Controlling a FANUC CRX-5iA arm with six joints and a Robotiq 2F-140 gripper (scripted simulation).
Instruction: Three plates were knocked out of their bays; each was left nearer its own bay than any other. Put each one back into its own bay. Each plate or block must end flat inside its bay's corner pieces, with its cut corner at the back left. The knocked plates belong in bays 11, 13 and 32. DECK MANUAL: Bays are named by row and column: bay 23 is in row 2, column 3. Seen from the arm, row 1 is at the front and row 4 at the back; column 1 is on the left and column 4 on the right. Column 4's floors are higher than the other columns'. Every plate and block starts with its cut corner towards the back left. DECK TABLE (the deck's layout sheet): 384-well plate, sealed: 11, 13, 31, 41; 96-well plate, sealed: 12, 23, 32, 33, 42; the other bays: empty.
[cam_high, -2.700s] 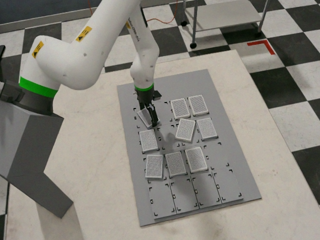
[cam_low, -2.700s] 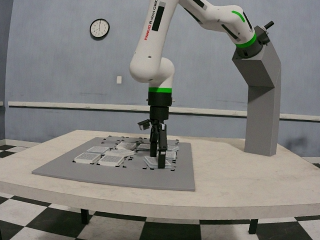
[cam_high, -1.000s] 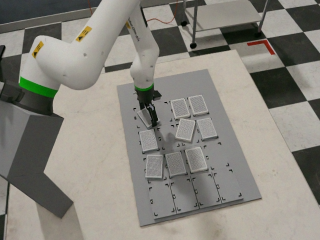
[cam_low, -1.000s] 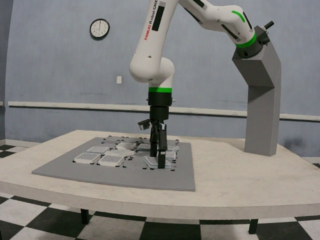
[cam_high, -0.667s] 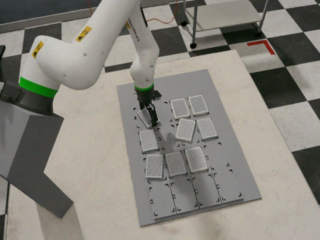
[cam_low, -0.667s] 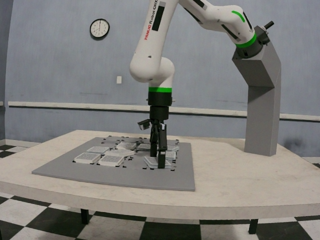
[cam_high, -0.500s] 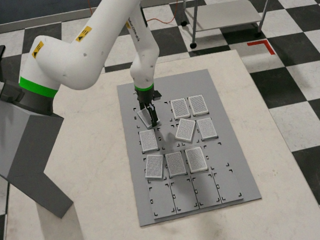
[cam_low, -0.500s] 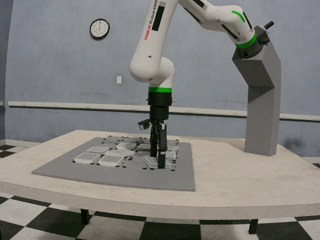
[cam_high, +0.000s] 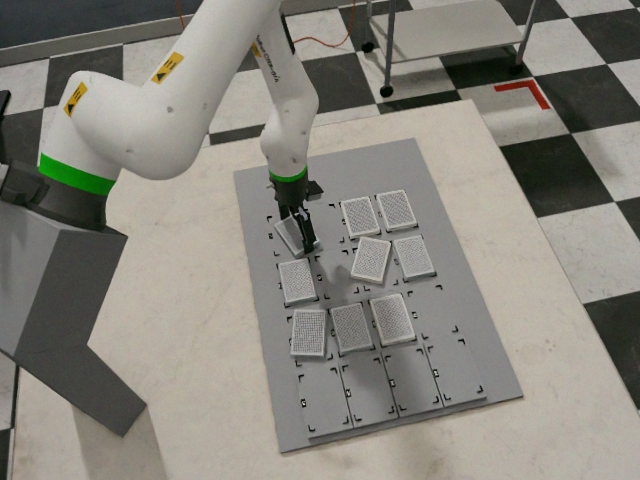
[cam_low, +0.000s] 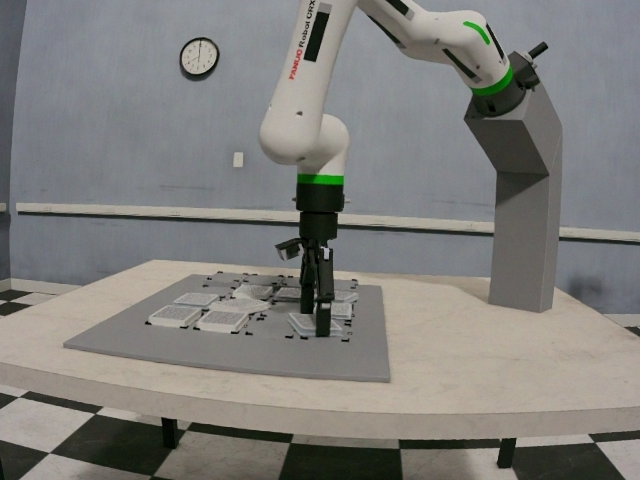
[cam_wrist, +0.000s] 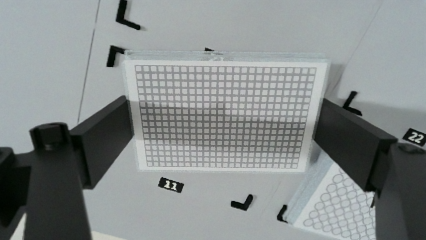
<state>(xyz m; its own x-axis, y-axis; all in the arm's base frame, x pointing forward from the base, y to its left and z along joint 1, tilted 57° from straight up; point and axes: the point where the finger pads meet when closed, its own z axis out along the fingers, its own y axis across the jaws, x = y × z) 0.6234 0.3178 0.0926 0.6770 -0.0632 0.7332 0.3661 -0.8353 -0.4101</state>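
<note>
My gripper is now 30 mm short of the bay label 21, 20 mm to the right of it and 20 mm above it. Round my hand: plate: 10 mm below; then bay label 11: 80 mm behind, 20 mm below, 10 mm to the left.
</note>
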